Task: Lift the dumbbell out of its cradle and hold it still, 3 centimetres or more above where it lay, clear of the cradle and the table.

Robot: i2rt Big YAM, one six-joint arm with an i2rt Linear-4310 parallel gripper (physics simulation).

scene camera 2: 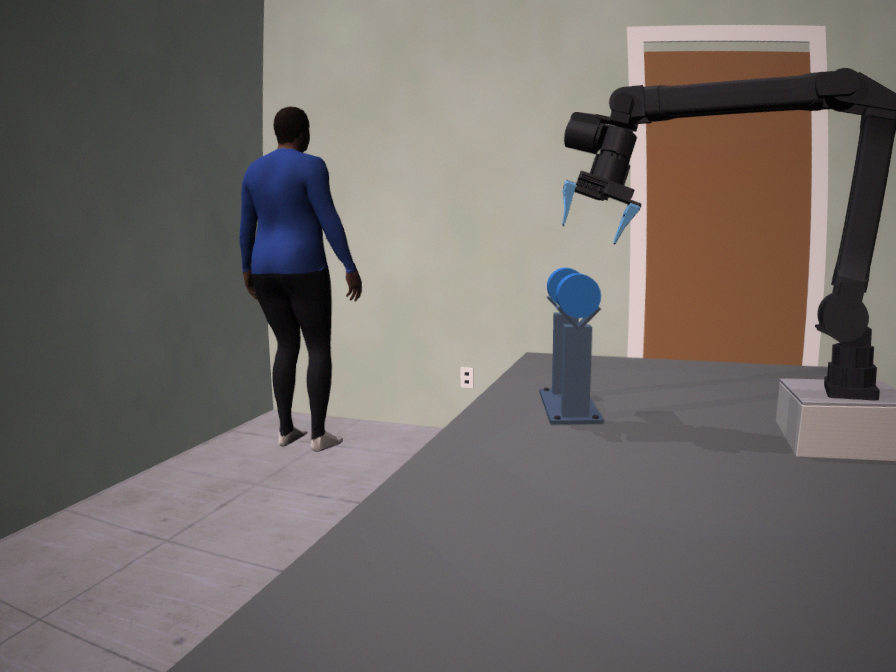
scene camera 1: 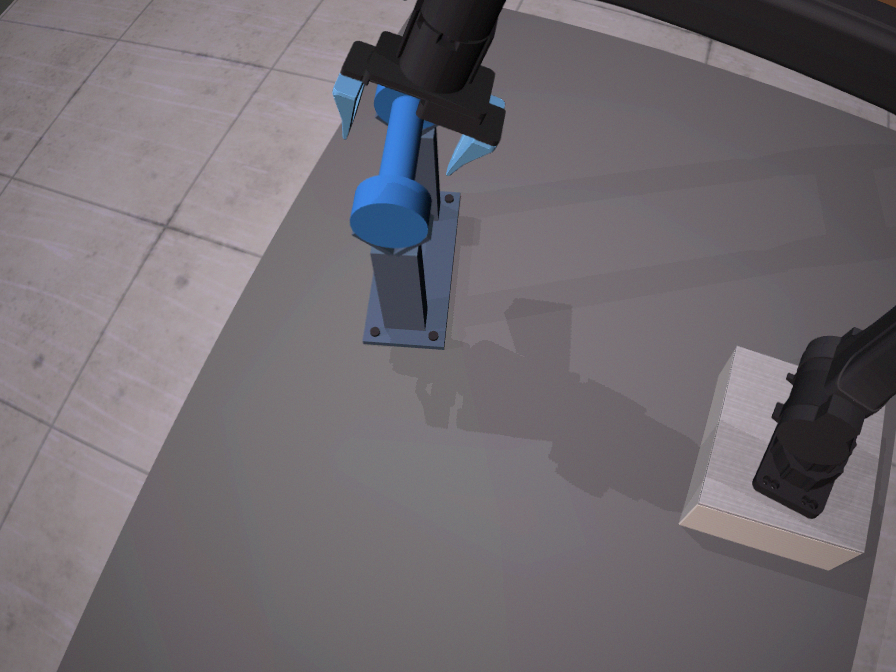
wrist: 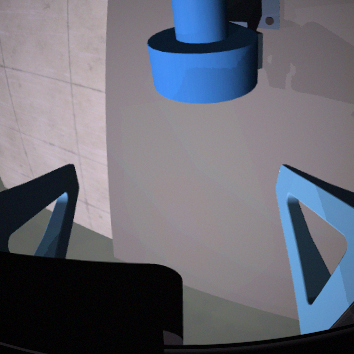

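Pixels of known places: gripper, fingertip midpoint: (scene camera 2: 588, 234) (scene camera 1: 397, 152) (wrist: 177, 175); arm's base, link origin: (scene camera 2: 850, 392) (scene camera 1: 801, 459).
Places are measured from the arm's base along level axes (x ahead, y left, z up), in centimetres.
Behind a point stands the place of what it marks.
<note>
The blue dumbbell (scene camera 1: 390, 220) @(z 15.3, x 48.8, y 5.6 cm) (scene camera 2: 578, 295) @(z 14.4, x 49.2, y 5.9 cm) (wrist: 202, 75) @(z 18.0, x 49.1, y 3.5 cm) lies level in its cradle (scene camera 1: 400, 289) @(z 1.3, x 48.9, y 5.4 cm) (scene camera 2: 576, 372) @(z 0.2, x 49.3, y 5.6 cm) (wrist: 271, 10) @(z -8.4, x 45.9, y 3.0 cm), a blue-grey stand with two posts on a bolted base plate. My gripper (scene camera 1: 396, 155) @(z 25.3, x 47.8, y 4.6 cm) (scene camera 2: 589, 234) @(z 25.3, x 47.8, y 4.6 cm) (wrist: 177, 175) @(z 25.3, x 47.8, y 4.6 cm) is open and empty, pointing down with a tilt. In the second scene view its fingertips are above the dumbbell, with a gap between. In the wrist view one weight and part of the handle show ahead of the fingertips, above the midpoint between them. In the first scene view the gripper body partly hides the far weight.
The cradle stands on the grey table (scene camera 1: 289, 506) @(z -9.2, x 48.4, y 31.5 cm) (scene camera 2: 506, 542) @(z -9.2, x 41.3, y 54.2 cm) (wrist: 200, 200) @(z -9.2, x 38.5, y 48.5 cm), near its left edge in the first scene view. The arm's base is on a pale block (scene camera 1: 730, 419) @(z -0.3, x 9.5, y -0.3 cm) (scene camera 2: 843, 430) @(z -4.4, x 1.4, y 8.9 cm) at the right. A person in blue (scene camera 2: 285, 209) stands on the floor beyond the table.
</note>
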